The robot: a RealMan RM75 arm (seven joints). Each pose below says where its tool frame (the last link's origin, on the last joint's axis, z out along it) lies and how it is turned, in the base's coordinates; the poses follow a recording.
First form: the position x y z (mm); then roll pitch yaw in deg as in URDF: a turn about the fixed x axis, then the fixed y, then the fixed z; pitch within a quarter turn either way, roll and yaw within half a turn.
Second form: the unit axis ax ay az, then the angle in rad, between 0 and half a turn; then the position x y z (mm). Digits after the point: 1 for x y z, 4 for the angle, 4 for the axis.
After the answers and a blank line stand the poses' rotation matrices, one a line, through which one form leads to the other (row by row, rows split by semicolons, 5 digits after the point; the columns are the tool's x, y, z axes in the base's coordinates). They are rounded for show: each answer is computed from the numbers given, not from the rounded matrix.
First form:
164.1 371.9 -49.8 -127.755 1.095 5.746
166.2 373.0 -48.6 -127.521 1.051 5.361
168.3 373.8 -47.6 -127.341 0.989 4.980
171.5 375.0 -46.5 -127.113 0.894 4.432
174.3 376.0 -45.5 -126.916 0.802 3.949
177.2 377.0 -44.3 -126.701 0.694 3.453
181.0 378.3 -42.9 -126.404 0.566 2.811
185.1 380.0 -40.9 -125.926 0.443 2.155
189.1 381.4 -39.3 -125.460 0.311 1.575
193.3 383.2 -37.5 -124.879 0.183 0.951
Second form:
-0.9984 -0.0454 0.0341 2.2320 164.1 371.9 -49.8
-0.9986 -0.0422 0.0322 2.2276 166.2 373.0 -48.6
-0.9988 -0.0392 0.0301 2.2242 168.3 373.8 -47.6
-0.9990 -0.0348 0.0270 2.2199 171.5 375.0 -46.5
-0.9992 -0.0310 0.0242 2.2162 174.3 376.0 -45.5
-0.9994 -0.0271 0.0212 2.2122 177.2 377.0 -44.3
-0.9996 -0.0220 0.0173 2.2067 181.0 378.3 -42.9
-0.9998 -0.0168 0.0135 2.1982 185.1 380.0 -40.9
-0.9999 -0.0123 0.0098 2.1899 189.1 381.4 -39.3
-1.0000 -0.0075 0.0059 2.1796 193.3 383.2 -37.5

0.99479 0.04627 -0.09080; 0.10010 -0.61072 0.78549; -0.01911 -0.79049 -0.61217
0.99546 0.04242 -0.08523; 0.09341 -0.60775 0.78862; -0.01834 -0.79300 -0.60895
0.99608 0.03898 -0.07945; 0.08680 -0.60546 0.79113; -0.01726 -0.79492 -0.60647
0.99689 0.03422 -0.07101; 0.07727 -0.60255 0.79433; -0.01560 -0.79735 -0.60332
0.99753 0.03020 -0.06345; 0.06886 -0.59999 0.79704; -0.01400 -0.79944 -0.60058
0.99811 0.02630 -0.05552; 0.06023 -0.59714 0.79987; -0.01211 -0.80171 -0.59760
0.99875 0.02116 -0.04533; 0.04904 -0.59315 0.80360; -0.00988 -0.80481 -0.59345
0.99926 0.01581 -0.03498; 0.03760 -0.58656 0.80903; -0.00773 -0.80975 -0.58672
0.99961 0.01153 -0.02554; 0.02749 -0.58004 0.81413; -0.00543 -0.81451 -0.58013
0.99986 0.00687 -0.01544; 0.01660 -0.57181 0.82022; -0.00319 -0.82036 -0.57184

